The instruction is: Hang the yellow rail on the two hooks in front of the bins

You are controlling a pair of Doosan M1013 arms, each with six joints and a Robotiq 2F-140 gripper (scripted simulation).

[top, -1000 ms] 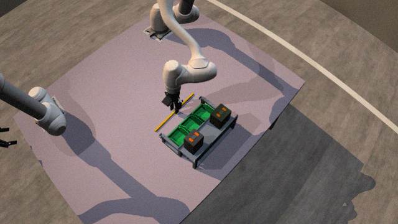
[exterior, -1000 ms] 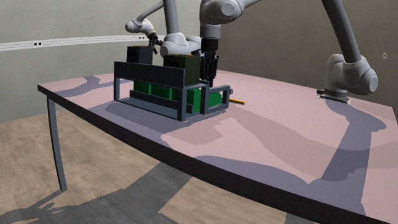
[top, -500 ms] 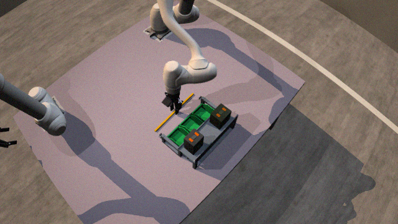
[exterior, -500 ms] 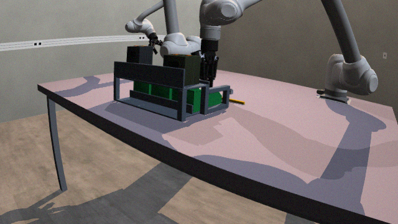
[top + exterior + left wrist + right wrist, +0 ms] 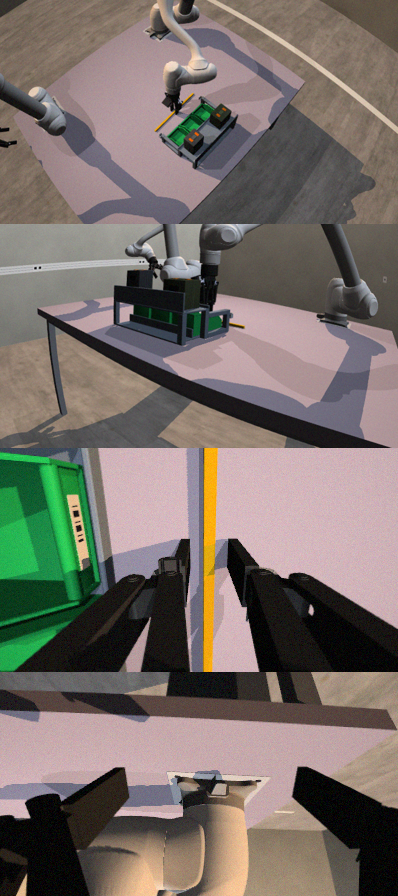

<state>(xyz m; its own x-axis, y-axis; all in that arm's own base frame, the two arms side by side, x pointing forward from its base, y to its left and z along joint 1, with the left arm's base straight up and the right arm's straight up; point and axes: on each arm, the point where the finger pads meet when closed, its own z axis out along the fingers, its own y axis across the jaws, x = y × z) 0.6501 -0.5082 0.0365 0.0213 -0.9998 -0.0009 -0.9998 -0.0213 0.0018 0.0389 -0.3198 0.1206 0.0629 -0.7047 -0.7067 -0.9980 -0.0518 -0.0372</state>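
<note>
Right now the yellow rail is 30 mm below my left hand. The rest, counted from my left hand: dark box: 280 mm ahead, 130 mm to the right, 130 mm above; then grey shelf: 210 mm ahead, 10 mm to the right, 30 mm above; then olive box: 280 mm ahead, 100 mm to the left, 110 mm above.
</note>
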